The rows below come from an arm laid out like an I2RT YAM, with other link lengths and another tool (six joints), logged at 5 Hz.
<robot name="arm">
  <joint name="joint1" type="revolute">
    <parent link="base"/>
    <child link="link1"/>
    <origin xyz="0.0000 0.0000 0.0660" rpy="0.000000 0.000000 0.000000"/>
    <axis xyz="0 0 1"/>
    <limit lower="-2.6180" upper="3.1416"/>
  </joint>
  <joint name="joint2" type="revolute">
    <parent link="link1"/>
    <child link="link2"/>
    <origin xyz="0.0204 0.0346 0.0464" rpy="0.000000 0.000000 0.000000"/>
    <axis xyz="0 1 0"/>
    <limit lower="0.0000" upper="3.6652"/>
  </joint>
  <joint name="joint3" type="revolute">
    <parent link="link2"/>
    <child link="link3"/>
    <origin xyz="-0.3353 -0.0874 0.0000" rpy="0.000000 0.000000 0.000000"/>
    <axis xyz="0 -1 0"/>
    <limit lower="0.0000" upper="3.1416"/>
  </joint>
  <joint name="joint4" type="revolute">
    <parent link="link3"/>
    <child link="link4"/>
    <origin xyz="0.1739 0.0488 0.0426" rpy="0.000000 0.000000 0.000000"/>
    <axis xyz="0 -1 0"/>
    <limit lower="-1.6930" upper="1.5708"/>
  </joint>
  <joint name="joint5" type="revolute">
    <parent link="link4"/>
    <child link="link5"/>
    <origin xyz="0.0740 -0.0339 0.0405" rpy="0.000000 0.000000 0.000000"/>
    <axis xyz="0 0 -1"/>
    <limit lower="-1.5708" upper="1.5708"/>
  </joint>
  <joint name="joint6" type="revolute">
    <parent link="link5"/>
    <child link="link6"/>
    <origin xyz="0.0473 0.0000 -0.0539" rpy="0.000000 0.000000 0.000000"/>
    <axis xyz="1 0 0"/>
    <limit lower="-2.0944" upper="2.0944"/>
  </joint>
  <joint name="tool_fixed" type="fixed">
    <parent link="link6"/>
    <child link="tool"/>
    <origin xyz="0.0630 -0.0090 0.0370" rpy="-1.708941 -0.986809 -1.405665"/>
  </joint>
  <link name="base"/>
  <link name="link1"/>
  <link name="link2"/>
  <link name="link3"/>
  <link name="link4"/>
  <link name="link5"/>
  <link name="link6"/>
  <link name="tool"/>
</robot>
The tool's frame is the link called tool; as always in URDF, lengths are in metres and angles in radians.
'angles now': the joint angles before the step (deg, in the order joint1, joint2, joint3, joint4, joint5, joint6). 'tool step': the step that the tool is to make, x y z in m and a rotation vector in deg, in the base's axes. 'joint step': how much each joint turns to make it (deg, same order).
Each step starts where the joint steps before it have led.
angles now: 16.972, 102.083, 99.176, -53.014, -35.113, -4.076
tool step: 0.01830, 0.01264, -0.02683, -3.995, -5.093, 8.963
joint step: -0.110, 5.202, -0.218, 1.683, -0.350, -12.875
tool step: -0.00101, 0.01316, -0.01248, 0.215, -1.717, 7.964
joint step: 0.504, 2.579, -0.023, -0.764, -3.322, -8.392
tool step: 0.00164, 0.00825, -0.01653, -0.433, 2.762, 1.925
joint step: 0.785, 2.383, -0.064, -1.007, -0.875, -1.094
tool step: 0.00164, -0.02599, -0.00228, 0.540, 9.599, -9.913
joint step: -2.949, -0.700, 0.260, -3.582, -0.393, 10.012
